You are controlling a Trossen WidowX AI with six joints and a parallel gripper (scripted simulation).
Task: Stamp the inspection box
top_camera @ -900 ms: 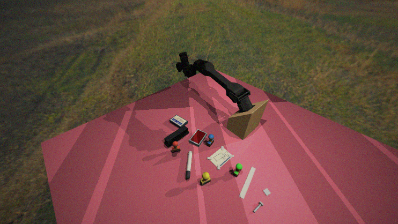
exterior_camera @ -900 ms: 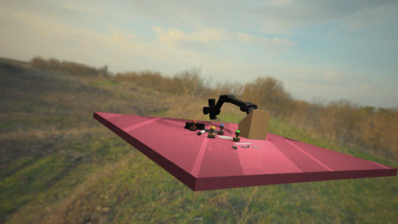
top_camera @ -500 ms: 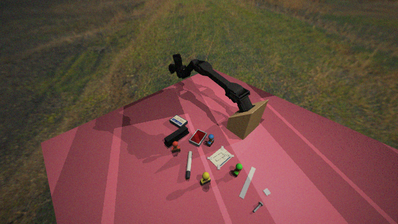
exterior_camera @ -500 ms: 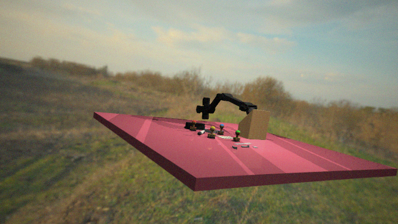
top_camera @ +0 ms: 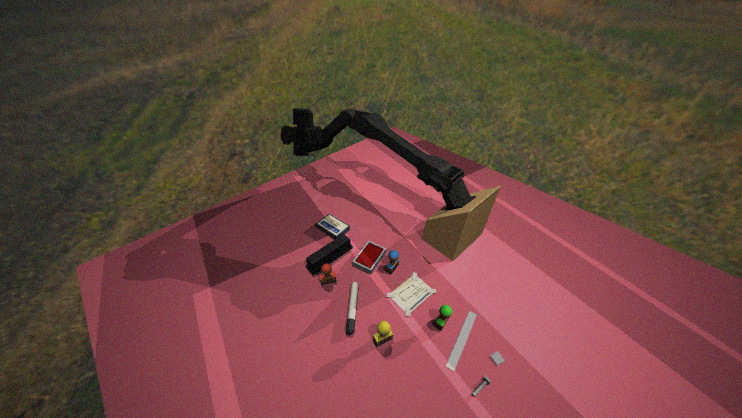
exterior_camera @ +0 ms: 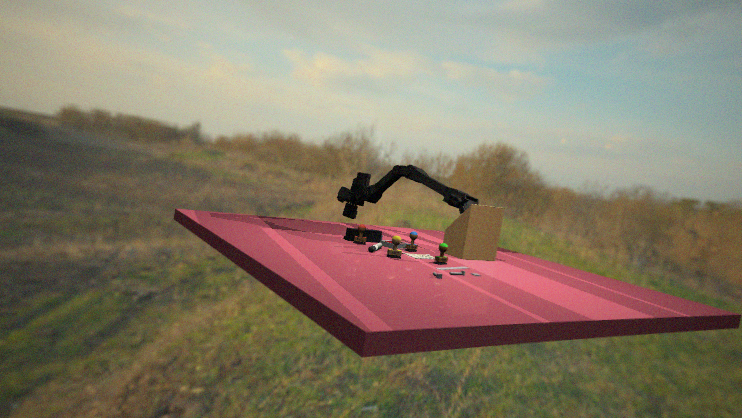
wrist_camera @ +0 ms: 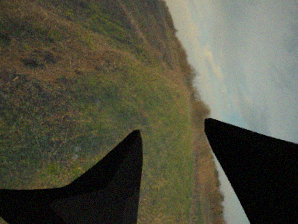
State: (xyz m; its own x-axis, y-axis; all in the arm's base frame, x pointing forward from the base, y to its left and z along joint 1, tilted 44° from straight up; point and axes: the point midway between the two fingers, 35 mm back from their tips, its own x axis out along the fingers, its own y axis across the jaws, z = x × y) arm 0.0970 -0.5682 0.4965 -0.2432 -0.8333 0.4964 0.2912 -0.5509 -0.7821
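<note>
Now: the green-knobbed stamp 15 cm ahead of my gripper tip, 94 cm to the left of it and 7 cm below it. From my gripper tip the other things lie so: black bar (25 cm ahead, 62 cm to the left, 8 cm below); then red ink pad (16 cm ahead, 69 cm to the left, 9 cm below); then blue-labelled box (18 cm ahead, 53 cm to the left, 8 cm below).
</note>
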